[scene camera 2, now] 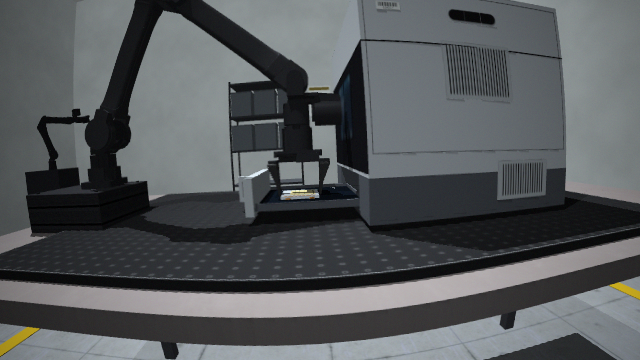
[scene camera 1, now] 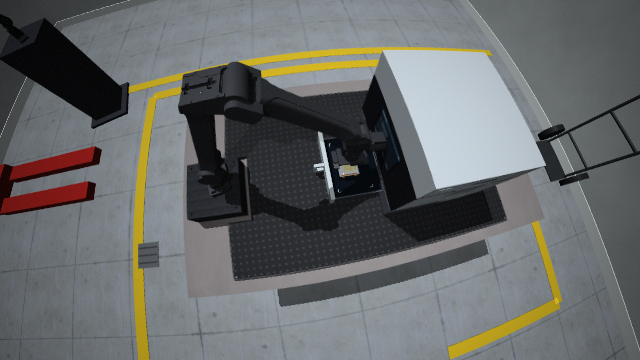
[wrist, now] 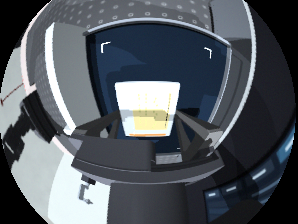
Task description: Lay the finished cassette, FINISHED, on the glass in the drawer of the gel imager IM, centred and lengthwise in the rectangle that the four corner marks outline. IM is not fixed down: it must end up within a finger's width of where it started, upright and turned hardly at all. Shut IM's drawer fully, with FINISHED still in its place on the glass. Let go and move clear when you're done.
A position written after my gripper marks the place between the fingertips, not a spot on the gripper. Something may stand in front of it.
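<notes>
Gel imager [scene camera 1: 449, 120], also visible in the wrist view [wrist: 83, 65]. Cassette [wrist: 147, 108]. My gripper [scene camera 2: 300, 195], visible in the wrist view [wrist: 147, 113] too.
</notes>
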